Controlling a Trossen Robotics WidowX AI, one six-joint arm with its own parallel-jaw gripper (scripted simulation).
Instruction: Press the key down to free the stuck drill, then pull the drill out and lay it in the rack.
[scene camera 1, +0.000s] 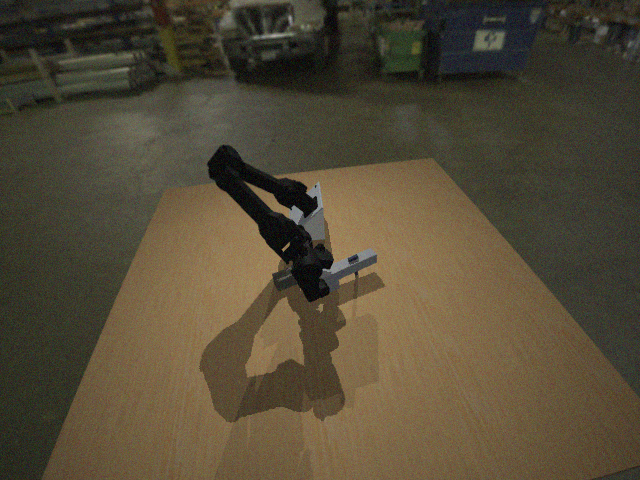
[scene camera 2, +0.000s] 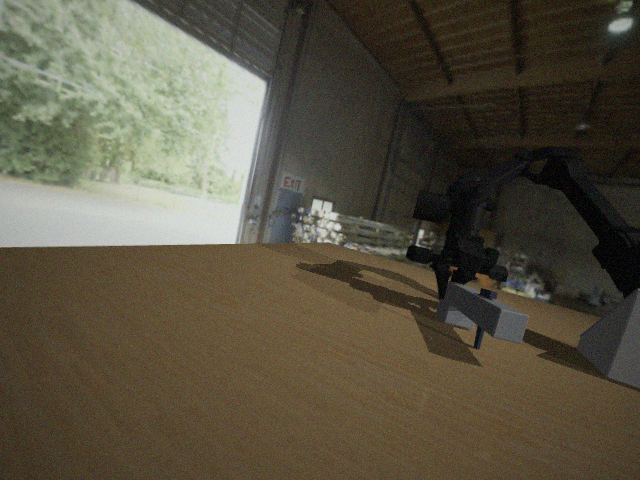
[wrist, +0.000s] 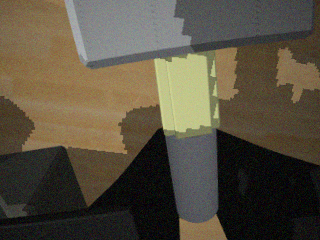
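Observation:
There's a grey block here, and you'd find it at (scene camera 2: 463, 306), (scene camera 1: 343, 268) and (wrist: 102, 40). As for my gripper, that's at (scene camera 2: 443, 303), (scene camera 1: 307, 291) and (wrist: 179, 135), and it's carrying a drill (wrist: 186, 84).

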